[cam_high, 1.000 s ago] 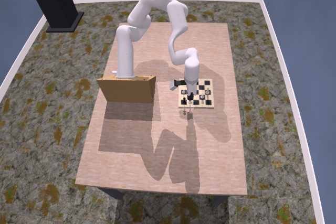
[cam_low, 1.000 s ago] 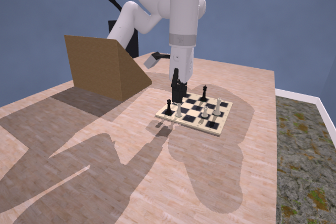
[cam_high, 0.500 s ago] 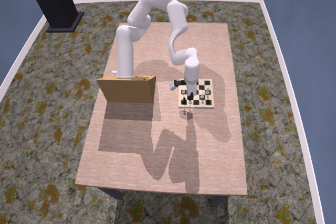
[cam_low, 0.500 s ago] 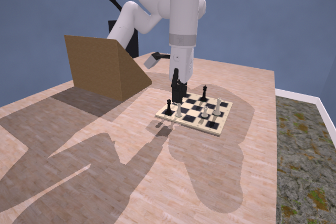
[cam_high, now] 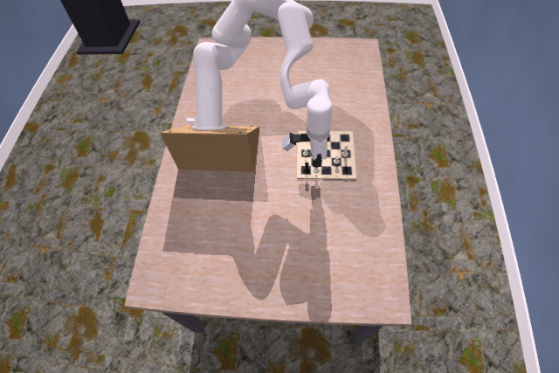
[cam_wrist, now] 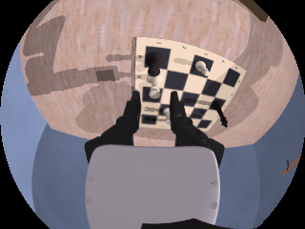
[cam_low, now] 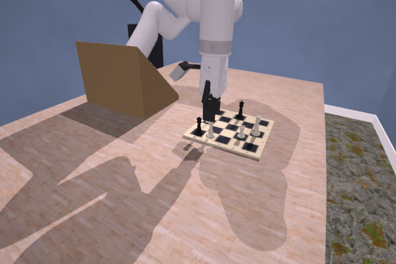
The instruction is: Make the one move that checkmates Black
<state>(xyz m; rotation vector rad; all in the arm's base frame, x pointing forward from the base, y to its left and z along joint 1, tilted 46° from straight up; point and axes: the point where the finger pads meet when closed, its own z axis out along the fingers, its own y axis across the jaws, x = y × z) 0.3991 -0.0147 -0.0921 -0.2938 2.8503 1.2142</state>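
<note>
My gripper is now 5 cm above the white chess piece. Also, from my hand: tall white piece (11 cm ahead, 8 cm to the left, 5 cm below); then white pawn (4 cm behind, 7 cm to the left, 6 cm below); then small chessboard (4 cm ahead, 8 cm to the left, 8 cm below).
</note>
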